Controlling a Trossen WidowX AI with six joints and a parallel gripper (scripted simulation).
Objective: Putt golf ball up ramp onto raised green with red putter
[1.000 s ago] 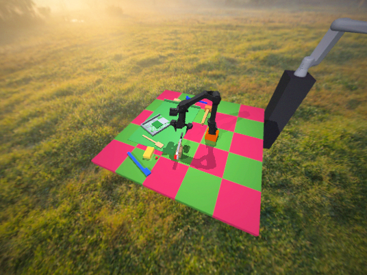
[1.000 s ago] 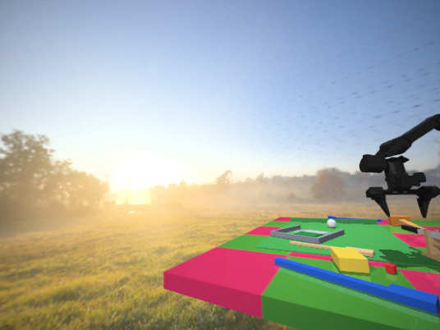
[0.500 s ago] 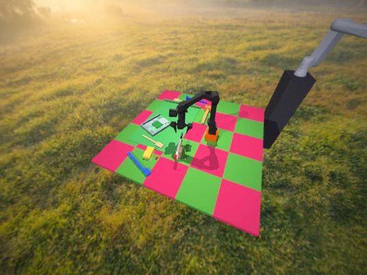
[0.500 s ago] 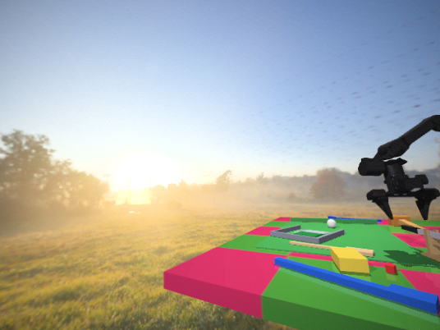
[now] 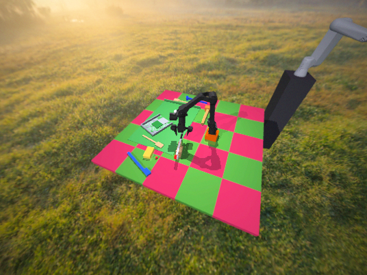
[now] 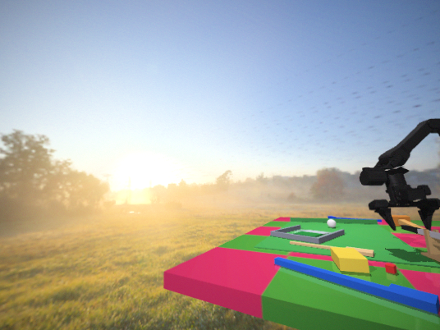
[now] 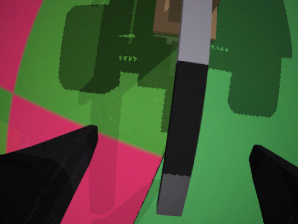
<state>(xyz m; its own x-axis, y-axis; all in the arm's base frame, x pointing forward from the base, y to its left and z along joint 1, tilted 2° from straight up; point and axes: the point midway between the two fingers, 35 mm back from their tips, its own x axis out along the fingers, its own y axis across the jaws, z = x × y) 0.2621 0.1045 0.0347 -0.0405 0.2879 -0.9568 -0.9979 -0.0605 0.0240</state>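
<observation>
The red putter lies 11 cm to the left of my gripper tip and 1 cm behind it. Also, from my gripper tip: white golf ball 39 cm to the right, 17 cm ahead, 3 cm below; then small red piece 23 cm to the left, 16 cm ahead, 5 cm below; then yellow block 24 cm ahead, 20 cm to the left, 4 cm below.
</observation>
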